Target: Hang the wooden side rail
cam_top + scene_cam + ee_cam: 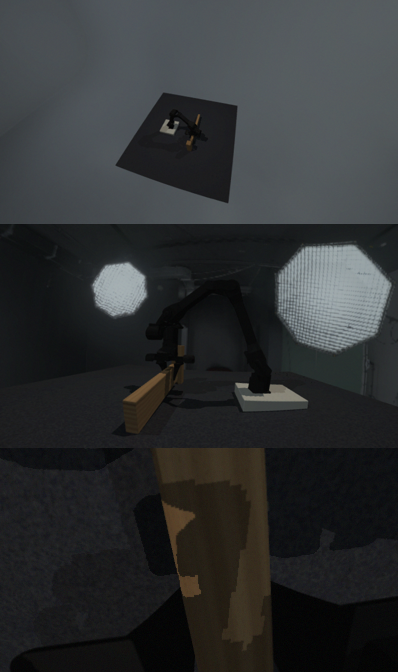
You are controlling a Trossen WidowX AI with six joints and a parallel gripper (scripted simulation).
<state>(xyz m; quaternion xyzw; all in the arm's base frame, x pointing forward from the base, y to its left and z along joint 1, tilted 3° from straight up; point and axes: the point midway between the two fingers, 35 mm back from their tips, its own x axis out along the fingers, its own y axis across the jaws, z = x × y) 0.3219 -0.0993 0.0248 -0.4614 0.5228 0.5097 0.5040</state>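
The headboard post lies 10 mm behind my gripper tip, 150 mm to the right of it and 40 mm above it.
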